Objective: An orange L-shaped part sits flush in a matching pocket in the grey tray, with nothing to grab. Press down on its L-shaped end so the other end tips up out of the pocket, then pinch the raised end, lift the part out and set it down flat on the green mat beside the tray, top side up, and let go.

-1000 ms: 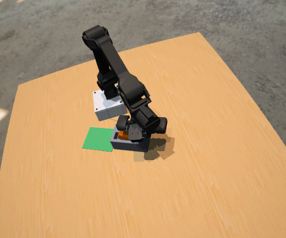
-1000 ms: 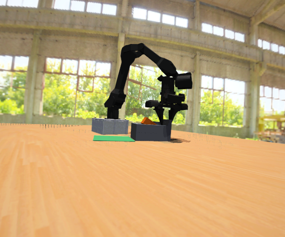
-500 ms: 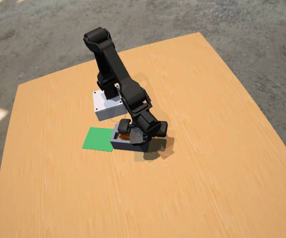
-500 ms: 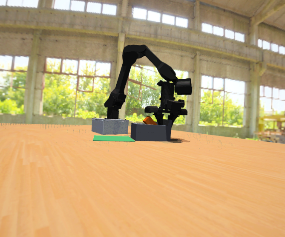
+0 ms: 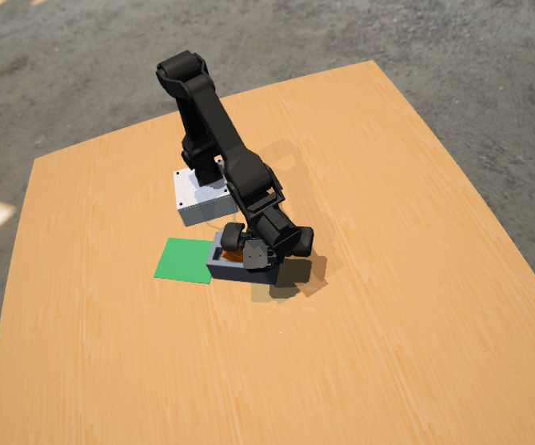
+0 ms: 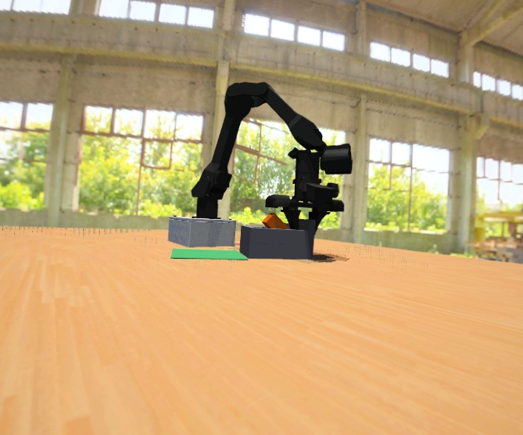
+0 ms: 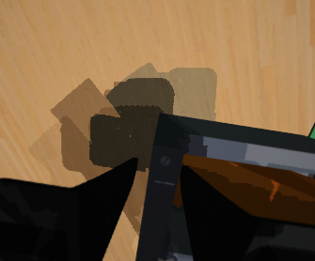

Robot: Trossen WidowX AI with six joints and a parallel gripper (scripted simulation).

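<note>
The orange L-shaped part lies 30 mm behind my gripper tip and 30 mm to the right of it. From my gripper tip the other things lie so: green mat (120 mm behind, 190 mm to the right, 50 mm below).
</note>
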